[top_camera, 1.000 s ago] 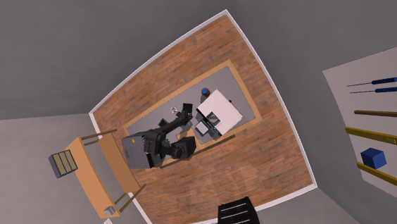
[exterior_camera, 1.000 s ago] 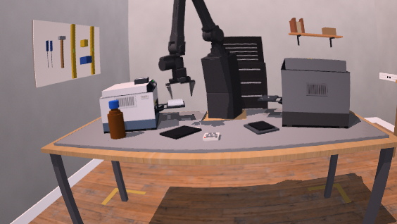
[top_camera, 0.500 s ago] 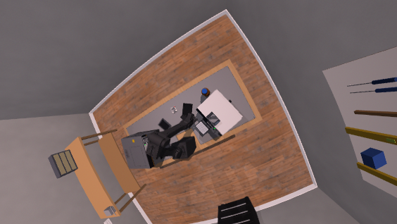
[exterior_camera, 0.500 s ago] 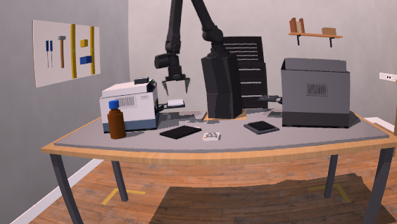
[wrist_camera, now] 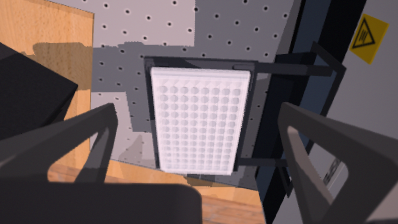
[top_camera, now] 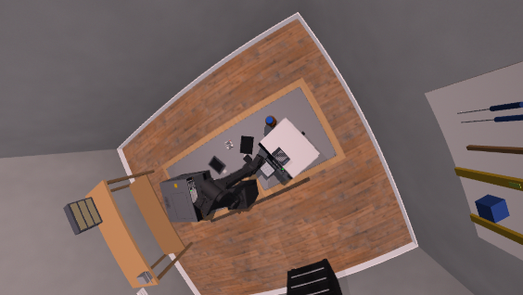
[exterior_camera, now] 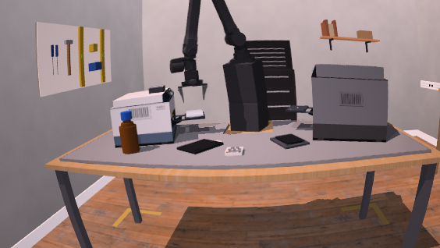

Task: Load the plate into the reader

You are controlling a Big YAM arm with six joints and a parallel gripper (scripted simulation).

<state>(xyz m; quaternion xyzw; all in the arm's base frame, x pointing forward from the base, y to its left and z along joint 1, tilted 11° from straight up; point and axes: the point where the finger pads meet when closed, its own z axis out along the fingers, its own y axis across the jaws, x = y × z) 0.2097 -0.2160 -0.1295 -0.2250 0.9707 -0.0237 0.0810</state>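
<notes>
My gripper is now 80 mm above the multi-well plate, 70 mm past it and 30 mm to the left of it. The rest, counted from my hand: brown capped bottle: 300 mm ahead, 200 mm to the right, 60 mm below; flat black pad: 190 mm ahead, 170 mm below, 90 mm to the left; LP1 label: 410 mm to the left, 180 mm below, 10 mm ahead.
</notes>
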